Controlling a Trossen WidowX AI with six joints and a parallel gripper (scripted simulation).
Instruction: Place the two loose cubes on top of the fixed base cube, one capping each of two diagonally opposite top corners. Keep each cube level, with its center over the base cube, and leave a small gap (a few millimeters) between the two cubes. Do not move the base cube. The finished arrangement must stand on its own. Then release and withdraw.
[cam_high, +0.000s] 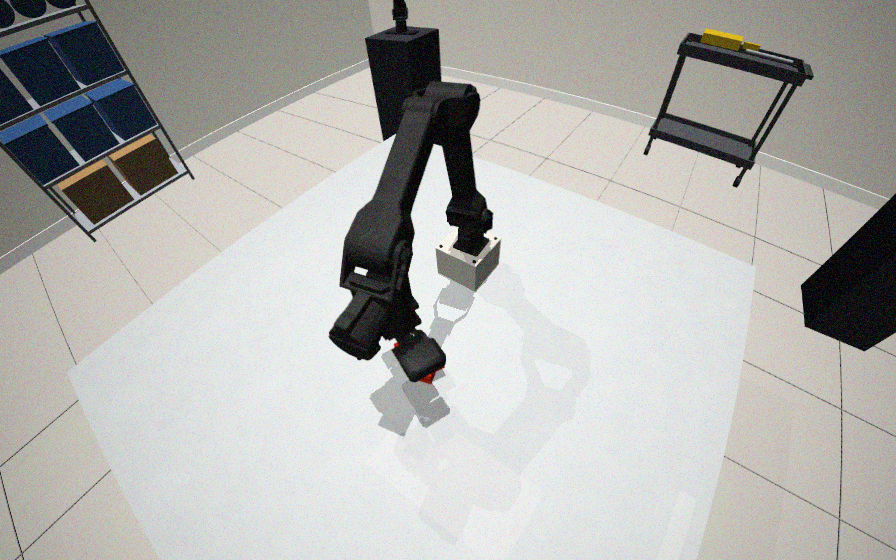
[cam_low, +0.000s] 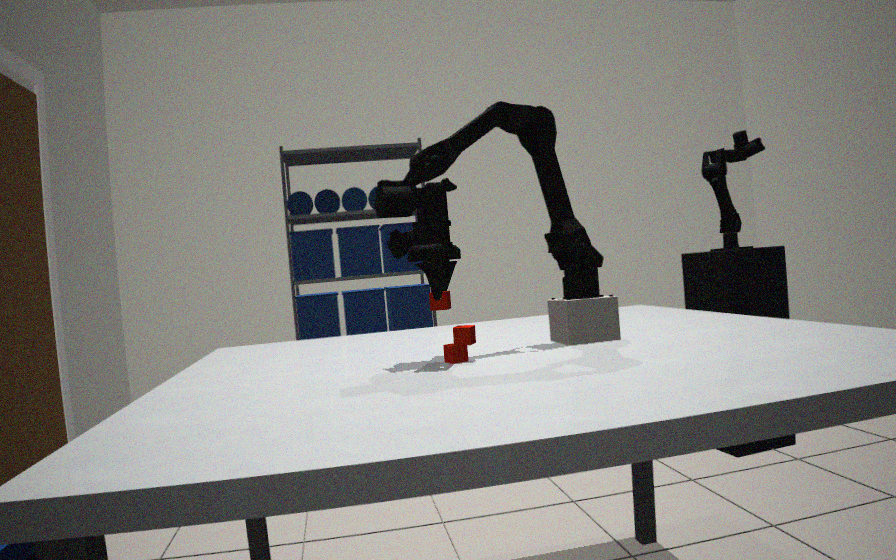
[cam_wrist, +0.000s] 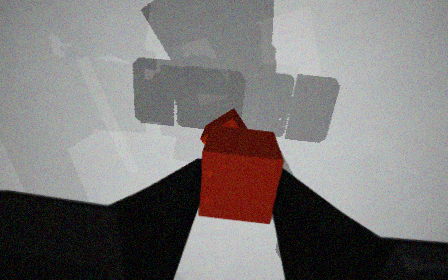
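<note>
The red cube lies 3 cm behind my gripper tip, 3 cm to the left of it and 7 cm below it.
</note>
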